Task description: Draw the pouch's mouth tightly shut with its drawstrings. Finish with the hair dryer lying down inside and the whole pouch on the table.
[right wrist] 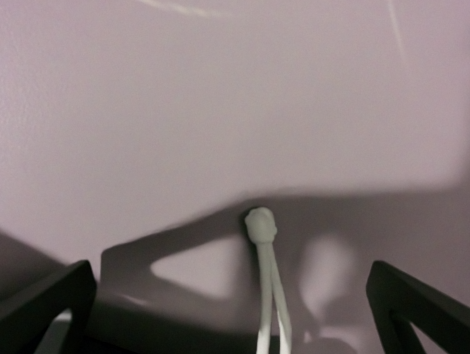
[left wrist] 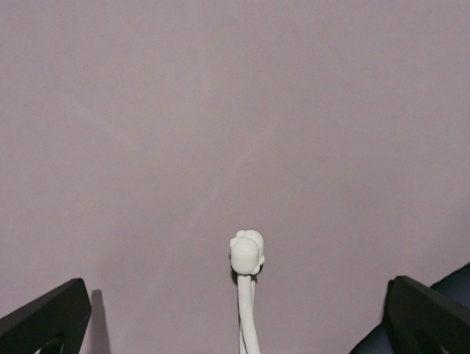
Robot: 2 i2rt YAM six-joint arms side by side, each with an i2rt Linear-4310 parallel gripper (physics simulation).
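Observation:
In the left wrist view a white drawstring (left wrist: 248,310) ends in a knotted white knob (left wrist: 245,255) on the table. My left gripper (left wrist: 238,292) is open, its fingers wide apart on either side of the cord, touching neither knob nor cord. In the right wrist view another white drawstring (right wrist: 265,295) of two strands ends in a pale knob (right wrist: 261,225). My right gripper (right wrist: 232,274) is open, one finger on each side of that cord. A dark navy piece (left wrist: 457,287), apparently part of the pouch, shows behind the left gripper's right finger. The hair dryer and the pouch's mouth do not show.
The pale mauve table (left wrist: 150,100) (right wrist: 200,110) lies under both cords. Gripper shadows fall across it around the right cord. A dark band (right wrist: 165,325) runs along the bottom of the right wrist view; whether it is pouch or shadow is hard to tell.

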